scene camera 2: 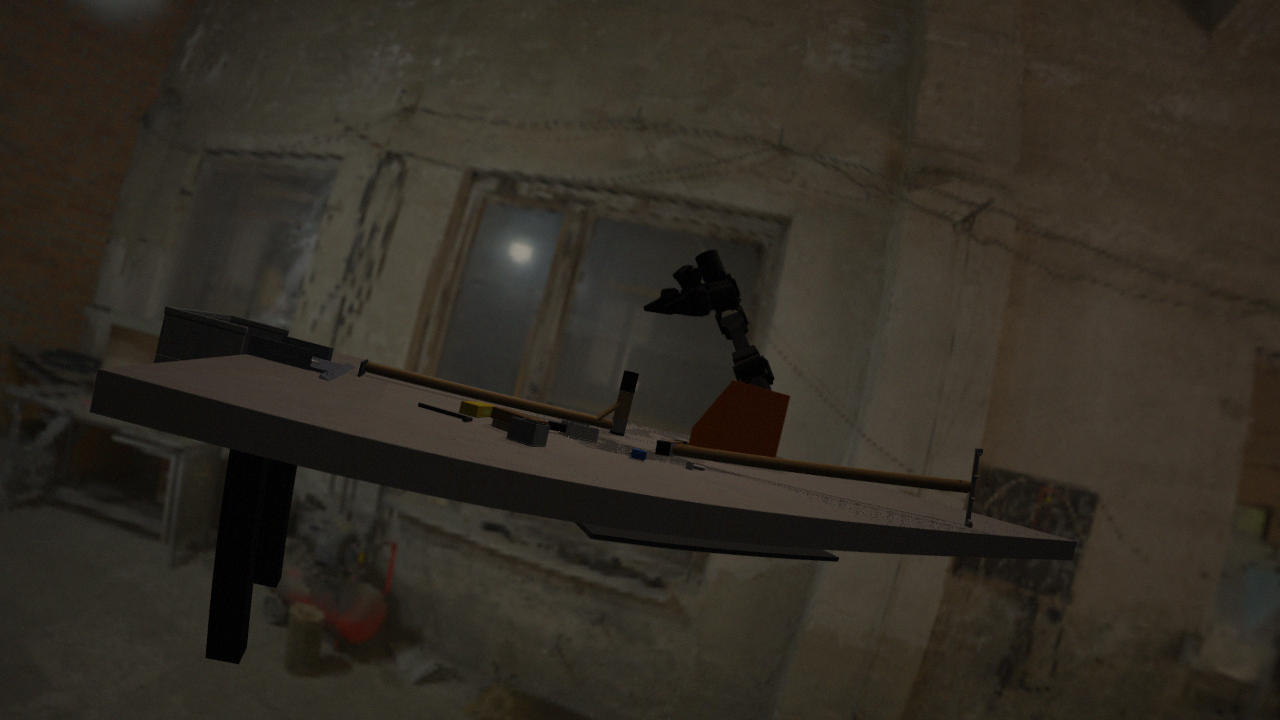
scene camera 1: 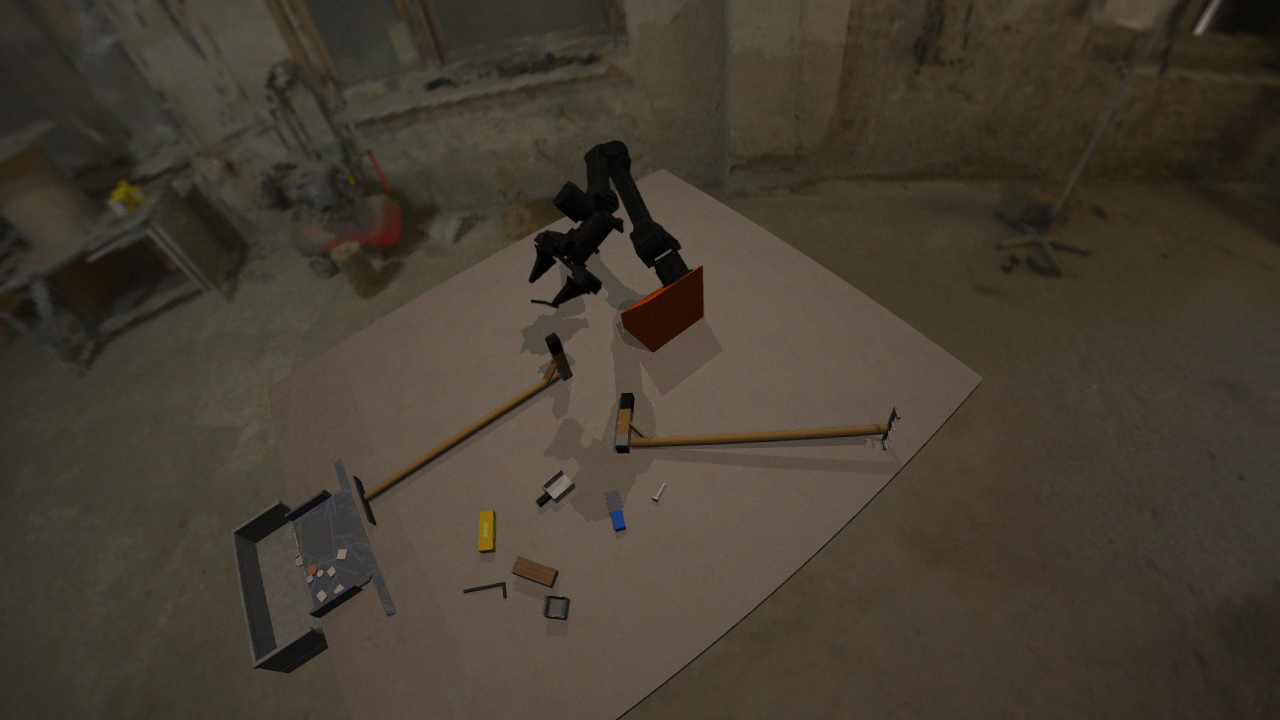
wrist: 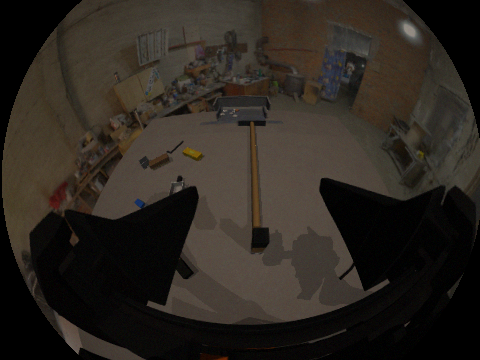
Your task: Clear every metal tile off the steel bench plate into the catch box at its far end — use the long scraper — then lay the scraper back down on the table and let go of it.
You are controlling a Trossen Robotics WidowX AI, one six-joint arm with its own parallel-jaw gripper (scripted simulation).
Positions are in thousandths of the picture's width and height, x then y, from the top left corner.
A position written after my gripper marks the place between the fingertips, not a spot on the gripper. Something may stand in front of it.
my gripper: scene camera 2 510, 430; scene camera 1 422, 408; wrist 541, 524
long scraper: scene camera 2 482, 592; scene camera 1 437, 503; wrist 543, 654
